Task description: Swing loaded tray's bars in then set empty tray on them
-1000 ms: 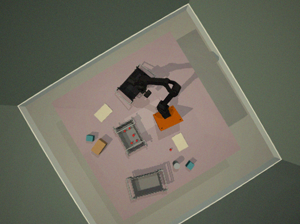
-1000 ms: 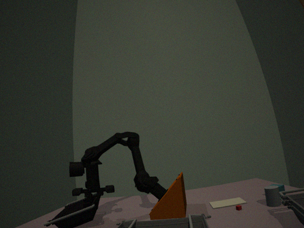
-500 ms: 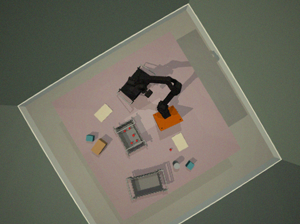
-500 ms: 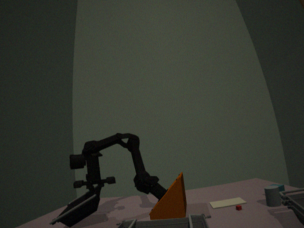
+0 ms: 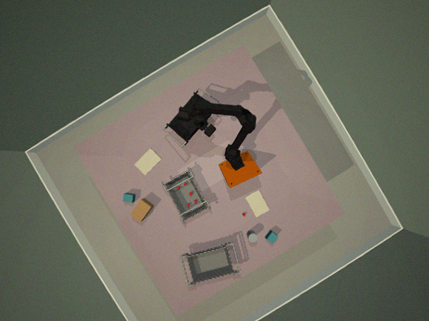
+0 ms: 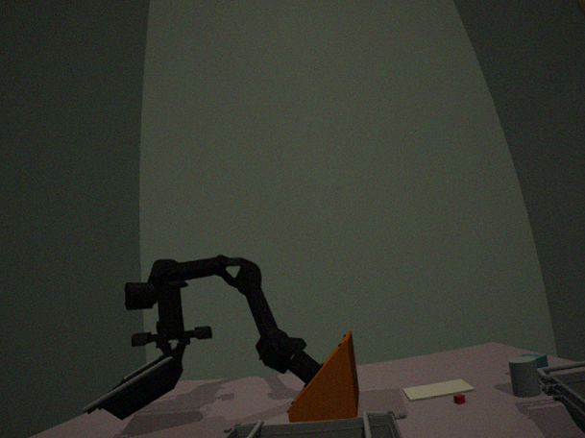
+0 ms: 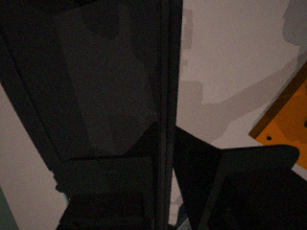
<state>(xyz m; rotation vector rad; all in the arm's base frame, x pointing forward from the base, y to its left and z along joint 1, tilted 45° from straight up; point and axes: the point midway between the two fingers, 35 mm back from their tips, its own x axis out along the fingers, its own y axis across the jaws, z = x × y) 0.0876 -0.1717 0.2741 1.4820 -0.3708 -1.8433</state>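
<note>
My gripper tip is 70 mm to the left of the black tray and 30 mm short of it. The rest, counted from my gripper tip: small red cube: 620 mm to the left, 110 mm below, 30 mm ahead; grey cylinder: 760 mm to the left, 90 mm below, 50 mm ahead; tan block: 580 mm ahead, 280 mm to the left, 90 mm below.
</note>
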